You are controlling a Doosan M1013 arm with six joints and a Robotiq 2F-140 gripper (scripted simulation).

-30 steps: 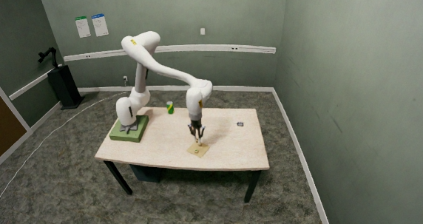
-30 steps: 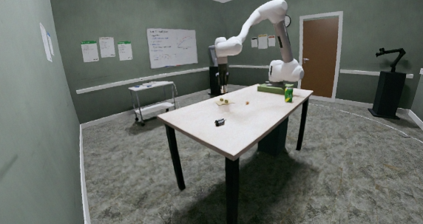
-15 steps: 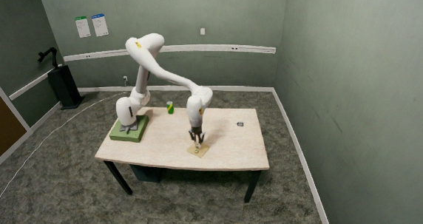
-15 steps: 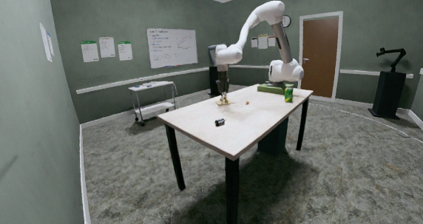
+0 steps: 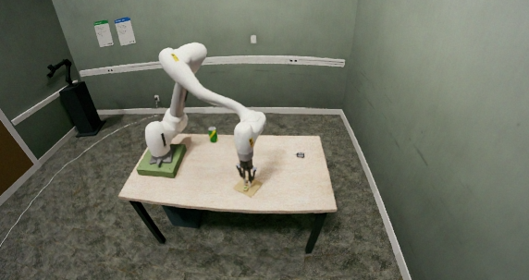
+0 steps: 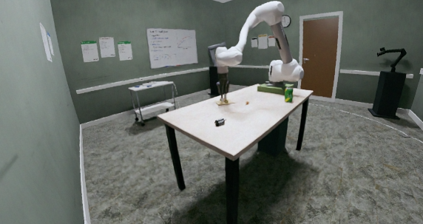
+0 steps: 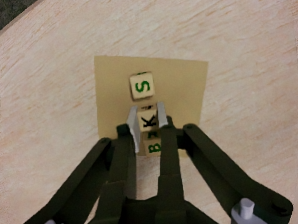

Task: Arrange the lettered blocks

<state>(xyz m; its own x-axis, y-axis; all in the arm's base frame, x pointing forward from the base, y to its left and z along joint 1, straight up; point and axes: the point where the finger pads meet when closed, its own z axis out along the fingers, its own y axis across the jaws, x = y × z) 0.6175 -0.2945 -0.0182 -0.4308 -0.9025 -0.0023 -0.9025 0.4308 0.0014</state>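
My hand is 4 cm above the tan mat. Round my hand: black object (39 cm ahead, 23 cm to the left, 2 cm below); can (24 cm behind, 50 cm to the left, 2 cm above).
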